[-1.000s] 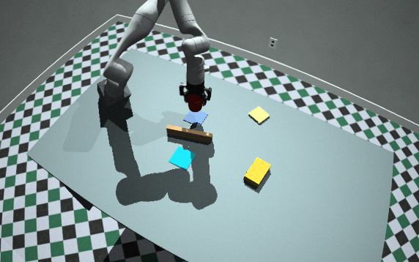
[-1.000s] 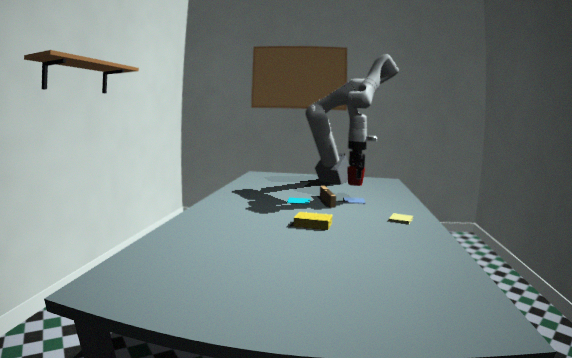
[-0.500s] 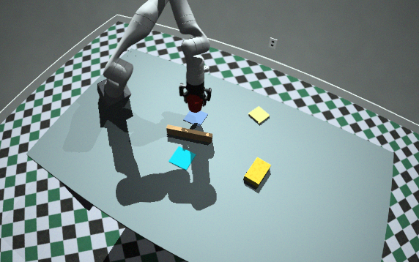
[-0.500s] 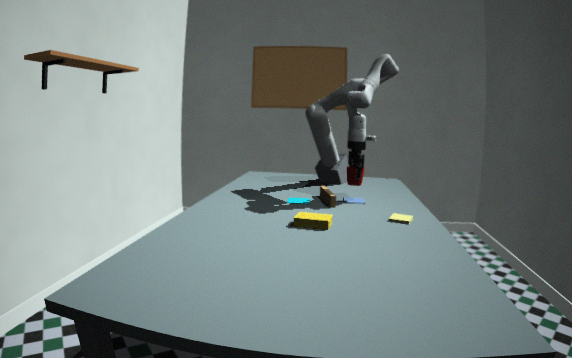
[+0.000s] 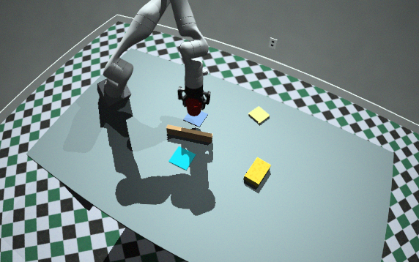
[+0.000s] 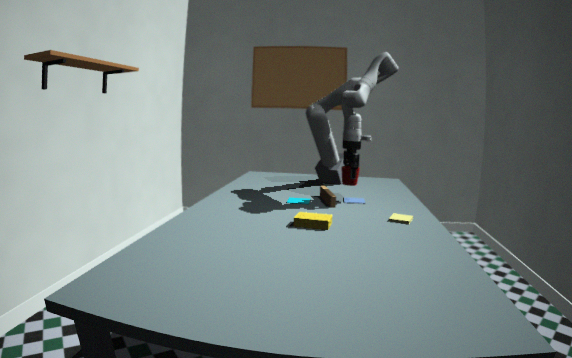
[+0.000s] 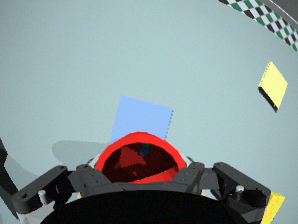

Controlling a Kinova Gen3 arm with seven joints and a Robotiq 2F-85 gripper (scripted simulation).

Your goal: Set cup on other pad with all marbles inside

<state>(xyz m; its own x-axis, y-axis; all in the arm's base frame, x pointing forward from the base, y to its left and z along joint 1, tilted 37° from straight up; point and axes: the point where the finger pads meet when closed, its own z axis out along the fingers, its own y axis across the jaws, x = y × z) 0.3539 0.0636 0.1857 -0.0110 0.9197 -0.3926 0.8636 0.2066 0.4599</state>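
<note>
My hand is 21 cm to the left of the cyan pad and 12 cm above it. Round my hand: wooden rail (9 cm to the right, 10 cm below); then red cup (2 cm below); then blue marble (1 cm to the left, 3 cm below).
</note>
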